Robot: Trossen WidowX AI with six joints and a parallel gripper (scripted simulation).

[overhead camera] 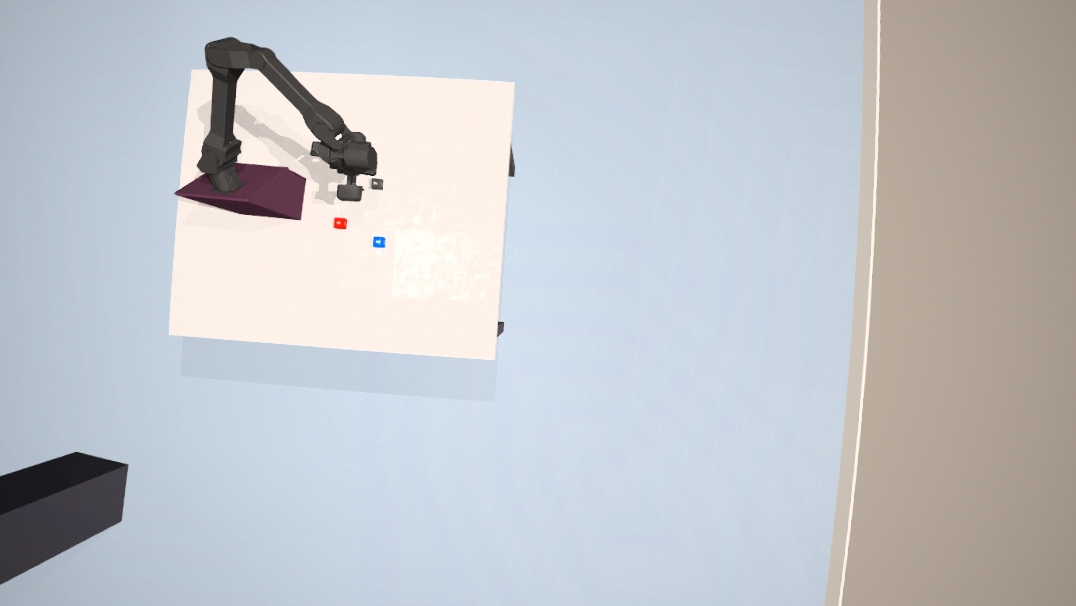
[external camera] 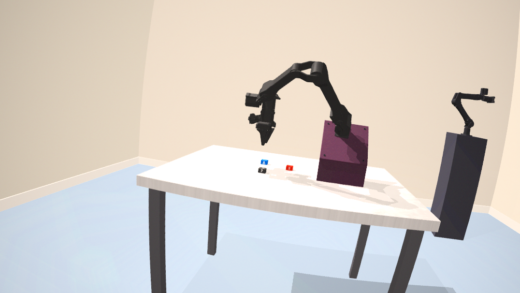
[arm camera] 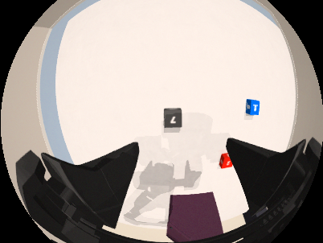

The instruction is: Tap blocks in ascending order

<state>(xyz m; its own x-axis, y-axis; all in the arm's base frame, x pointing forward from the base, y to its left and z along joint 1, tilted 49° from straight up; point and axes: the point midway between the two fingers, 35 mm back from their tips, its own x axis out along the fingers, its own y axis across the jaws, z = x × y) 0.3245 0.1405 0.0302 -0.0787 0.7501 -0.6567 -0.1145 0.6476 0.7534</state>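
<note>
The red block is 100 mm behind my gripper tip, 140 mm to the right of it and 120 mm below it. From my gripper tip the other things lie so: blue block: 40 mm ahead, 180 mm to the right, 120 mm below; then black block: 10 mm behind, 10 mm to the left, 120 mm below.
</note>
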